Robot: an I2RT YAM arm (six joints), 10 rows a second.
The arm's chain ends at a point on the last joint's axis. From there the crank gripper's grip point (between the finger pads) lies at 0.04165 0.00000 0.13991 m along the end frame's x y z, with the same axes.
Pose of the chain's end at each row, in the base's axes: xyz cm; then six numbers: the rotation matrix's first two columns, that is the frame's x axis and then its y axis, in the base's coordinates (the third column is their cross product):
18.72, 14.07, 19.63, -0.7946, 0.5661, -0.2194, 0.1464, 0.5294, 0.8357
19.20, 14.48, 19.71, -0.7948, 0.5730, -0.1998, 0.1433, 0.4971, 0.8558
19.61, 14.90, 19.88, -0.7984, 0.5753, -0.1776, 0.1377, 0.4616, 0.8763
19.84, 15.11, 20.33, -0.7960, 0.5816, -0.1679, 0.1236, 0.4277, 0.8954
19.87, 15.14, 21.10, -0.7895, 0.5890, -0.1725, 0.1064, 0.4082, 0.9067
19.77, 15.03, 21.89, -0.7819, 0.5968, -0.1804, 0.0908, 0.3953, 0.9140
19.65, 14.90, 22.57, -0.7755, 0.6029, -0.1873, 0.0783, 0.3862, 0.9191
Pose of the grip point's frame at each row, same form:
23.65, 25.27, 11.67, -0.7946, 0.5661, -0.2194, 0.1464, 0.5294, 0.8357
24.14, 25.98, 12.20, -0.7948, 0.5730, -0.1998, 0.1433, 0.4971, 0.8558
24.49, 26.74, 12.88, -0.7984, 0.5753, -0.1776, 0.1377, 0.4616, 0.8763
24.82, 27.21, 13.86, -0.7960, 0.5816, -0.1679, 0.1236, 0.4277, 0.8954
25.04, 27.35, 15.00, -0.7895, 0.5890, -0.1725, 0.1064, 0.4082, 0.9067
25.14, 27.29, 16.06, -0.7819, 0.5968, -0.1804, 0.0908, 0.3953, 0.9140
25.18, 27.18, 16.94, -0.7755, 0.6029, -0.1873, 0.0783, 0.3862, 0.9191

